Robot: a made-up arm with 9 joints. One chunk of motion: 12 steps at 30 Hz.
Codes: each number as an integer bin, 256 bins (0 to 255) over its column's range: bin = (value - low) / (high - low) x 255, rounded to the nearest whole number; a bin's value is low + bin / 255 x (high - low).
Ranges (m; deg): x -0.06..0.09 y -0.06..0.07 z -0.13..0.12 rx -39..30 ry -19..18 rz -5..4
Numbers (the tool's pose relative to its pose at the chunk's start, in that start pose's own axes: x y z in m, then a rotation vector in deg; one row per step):
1: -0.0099 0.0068 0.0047 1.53 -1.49 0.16
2: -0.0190 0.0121 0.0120 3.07 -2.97 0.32
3: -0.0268 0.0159 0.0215 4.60 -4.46 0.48
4: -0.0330 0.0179 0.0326 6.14 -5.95 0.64
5: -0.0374 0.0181 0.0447 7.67 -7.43 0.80
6: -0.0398 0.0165 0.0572 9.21 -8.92 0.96
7: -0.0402 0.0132 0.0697 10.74 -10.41 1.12
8: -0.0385 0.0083 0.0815 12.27 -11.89 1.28
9: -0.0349 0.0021 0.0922 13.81 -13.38 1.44
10: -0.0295 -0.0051 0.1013 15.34 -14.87 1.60
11: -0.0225 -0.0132 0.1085 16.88 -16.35 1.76
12: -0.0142 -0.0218 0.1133 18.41 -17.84 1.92
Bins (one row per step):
1: 85 131 137 150 121 146
2: 70 141 145 155 110 151
3: 56 149 155 161 100 155
4: 46 153 166 167 90 160
5: 38 153 178 172 80 164
6: 34 150 191 178 69 169
7: 34 144 204 184 59 173
8: 37 134 216 189 49 178
9: 43 122 227 195 39 182
10: 52 108 236 201 28 187
11: 64 92 243 207 18 192
12: 78 75 248 212 8 196

